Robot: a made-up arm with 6 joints.
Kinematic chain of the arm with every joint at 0, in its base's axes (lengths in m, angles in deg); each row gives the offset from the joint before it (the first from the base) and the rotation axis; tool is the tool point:
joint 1: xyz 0 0 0.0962 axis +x
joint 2: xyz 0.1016 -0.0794 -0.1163 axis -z
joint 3: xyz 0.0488 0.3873 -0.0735 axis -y
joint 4: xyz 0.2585 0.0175 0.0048 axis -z
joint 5: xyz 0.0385 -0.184 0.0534 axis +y
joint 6: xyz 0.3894 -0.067 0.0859 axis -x
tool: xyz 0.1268 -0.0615 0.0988
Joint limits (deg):
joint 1: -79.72..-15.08
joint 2: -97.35..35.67
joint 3: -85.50..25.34
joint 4: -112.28..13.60
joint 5: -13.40..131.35
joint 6: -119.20..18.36
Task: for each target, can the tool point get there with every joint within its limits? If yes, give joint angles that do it. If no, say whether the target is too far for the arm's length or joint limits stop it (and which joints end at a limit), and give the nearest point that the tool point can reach.
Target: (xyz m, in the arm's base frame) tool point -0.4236 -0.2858 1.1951
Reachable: no: joint limits stop it (at a limit: joint 1, joint 3, joint 4, joint 5, joint 6) | nearest point -0.0954 -0.3504 0.5147 | short by 0.758 m
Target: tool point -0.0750 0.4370 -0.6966
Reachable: yes | joints -23.33 -84.64 -1.52 -26.00 53.83 -91.56
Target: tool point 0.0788 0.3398 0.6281
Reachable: no: joint limits stop it (at a limit: joint 1, joint 3, joint 4, joint 5, joint 6) | nearest point 0.0595 0.5165 0.4068 | short by 0.284 m
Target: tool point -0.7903 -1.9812 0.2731
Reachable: no: too far | nearest point -0.5132 -1.0716 0.1156 | short by 0.964 m
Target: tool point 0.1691 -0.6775 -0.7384
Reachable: yes | joints -62.56 25.31 -76.05 -60.68 66.36 -71.14
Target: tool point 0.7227 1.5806 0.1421
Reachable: no: too far | nearest point 0.5042 0.9768 0.0566 | short by 0.648 m
